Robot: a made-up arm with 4 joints. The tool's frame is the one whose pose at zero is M.
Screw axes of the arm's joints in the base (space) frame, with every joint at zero. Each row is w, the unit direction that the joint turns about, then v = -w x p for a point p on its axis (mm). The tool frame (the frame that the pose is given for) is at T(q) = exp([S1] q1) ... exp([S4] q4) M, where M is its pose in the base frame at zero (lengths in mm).
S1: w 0 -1 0 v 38 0 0
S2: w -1 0 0 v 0 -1.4 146.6
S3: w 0 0 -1 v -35 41.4 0
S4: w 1 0 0 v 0 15.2 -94.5
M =
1 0 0 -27.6
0 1 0 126.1
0 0 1 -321.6
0 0 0 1
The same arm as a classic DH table. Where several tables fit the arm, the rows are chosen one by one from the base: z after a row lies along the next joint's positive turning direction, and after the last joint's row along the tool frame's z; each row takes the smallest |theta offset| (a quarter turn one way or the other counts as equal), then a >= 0, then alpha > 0; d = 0 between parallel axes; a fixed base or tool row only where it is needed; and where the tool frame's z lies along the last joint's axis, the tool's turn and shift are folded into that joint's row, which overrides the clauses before.
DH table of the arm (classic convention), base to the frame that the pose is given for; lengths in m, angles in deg. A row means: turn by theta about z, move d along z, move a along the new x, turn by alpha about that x. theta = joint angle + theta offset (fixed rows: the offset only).
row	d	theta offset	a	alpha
base (fixed)	0.0380	0.00	0.0000	90.00
joint 1	-0.1466	-90.00	0.0366	90.00
joint 2	-0.0414	90.00	0.1116	90.00
joint 3	-0.0138	0.00	-0.0595	90.00
joint 4	-0.0690	0.00	-0.0316	90.00
tool (fixed)	-0.3368	90.00	0.0000	0.00

